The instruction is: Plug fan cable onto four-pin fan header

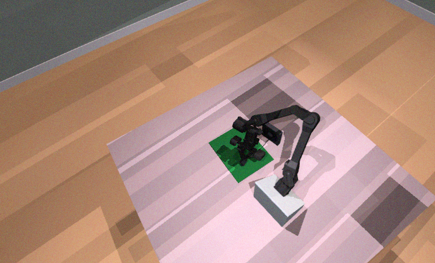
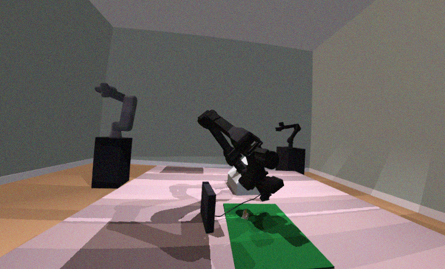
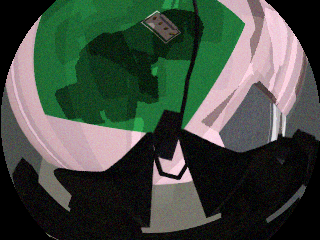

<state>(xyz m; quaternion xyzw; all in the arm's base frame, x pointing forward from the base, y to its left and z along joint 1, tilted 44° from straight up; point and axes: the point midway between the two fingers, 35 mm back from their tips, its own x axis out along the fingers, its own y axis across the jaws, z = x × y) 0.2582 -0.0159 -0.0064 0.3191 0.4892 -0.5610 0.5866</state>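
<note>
Now: the green board 8 cm ahead of my gripper tip, 5 cm to the right of it and 8 cm below it. Also, from my gripper tip: four-pin header (2 cm ahead, 8 cm to the right, 7 cm below); then black plug (1 cm behind, 1 cm to the left); then black fan (2 cm ahead, 22 cm to the right, 1 cm below).
</note>
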